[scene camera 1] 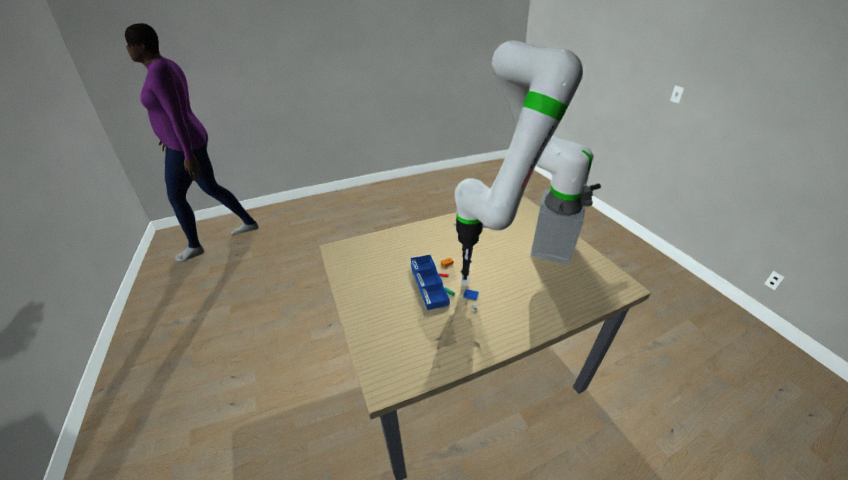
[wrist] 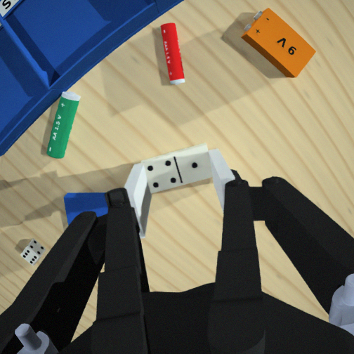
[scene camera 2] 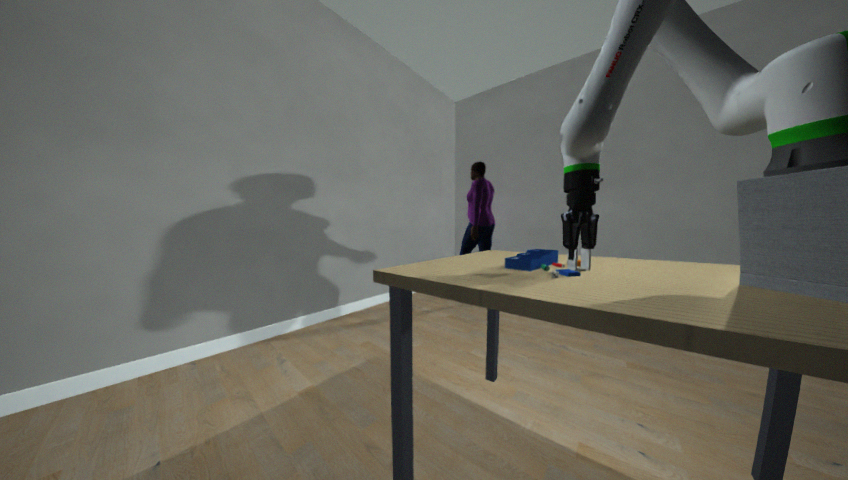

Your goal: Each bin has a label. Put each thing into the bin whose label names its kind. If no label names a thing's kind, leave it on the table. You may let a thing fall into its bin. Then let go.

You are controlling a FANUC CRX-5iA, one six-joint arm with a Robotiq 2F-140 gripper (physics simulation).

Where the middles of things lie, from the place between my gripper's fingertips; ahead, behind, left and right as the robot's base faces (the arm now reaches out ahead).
The red AAA battery (wrist: 170, 41) is 70 mm ahead of my hand and 50 mm to the right of it. Round my hand: orange 9V battery (wrist: 272, 37) (120 mm to the right, 30 mm ahead, 10 mm above); then green AA battery (wrist: 67, 106) (90 mm ahead, 40 mm to the left, 10 mm above); then white domino (wrist: 190, 164) (right at my hand).
